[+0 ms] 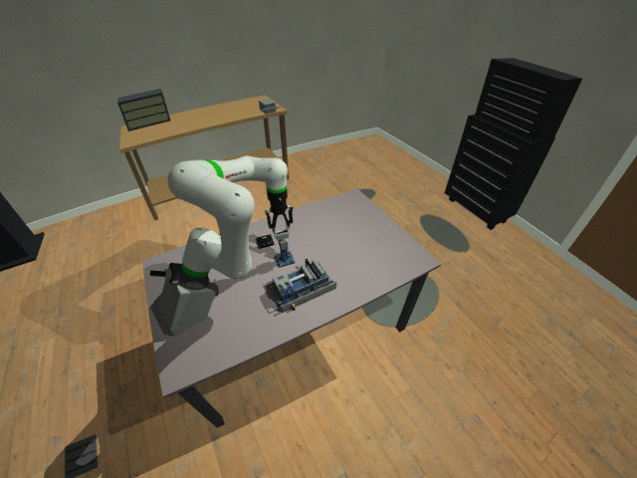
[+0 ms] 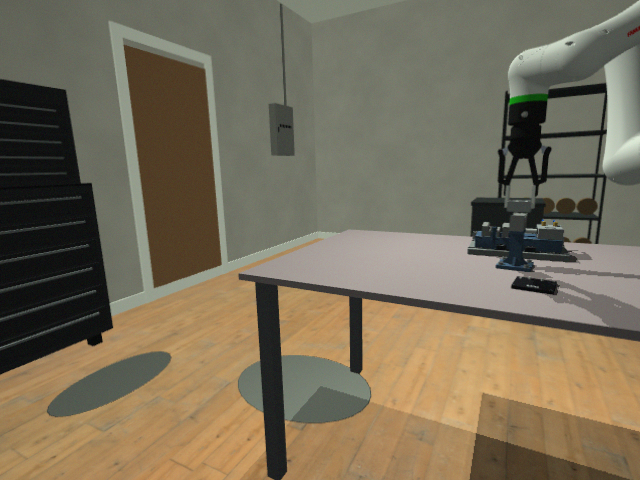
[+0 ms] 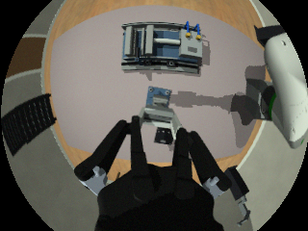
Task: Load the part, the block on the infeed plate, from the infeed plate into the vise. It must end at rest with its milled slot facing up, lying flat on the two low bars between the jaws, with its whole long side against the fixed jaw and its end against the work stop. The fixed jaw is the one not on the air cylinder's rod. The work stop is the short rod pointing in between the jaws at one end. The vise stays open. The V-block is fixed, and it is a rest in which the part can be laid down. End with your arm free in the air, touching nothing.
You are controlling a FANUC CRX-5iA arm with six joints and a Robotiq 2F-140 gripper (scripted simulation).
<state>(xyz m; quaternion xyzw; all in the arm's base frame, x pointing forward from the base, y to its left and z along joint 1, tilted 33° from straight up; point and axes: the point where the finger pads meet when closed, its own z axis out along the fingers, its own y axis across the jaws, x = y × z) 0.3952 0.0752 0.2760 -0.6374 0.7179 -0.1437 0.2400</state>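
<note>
My gripper is now 2 cm above the part. Also, from my hand: air cylinder: 9 cm behind, 22 cm to the right, 13 cm below; vise: 1 cm ahead, 21 cm to the right, 17 cm below; black infeed plate: 5 cm behind, 18 cm to the left, 21 cm below.
</note>
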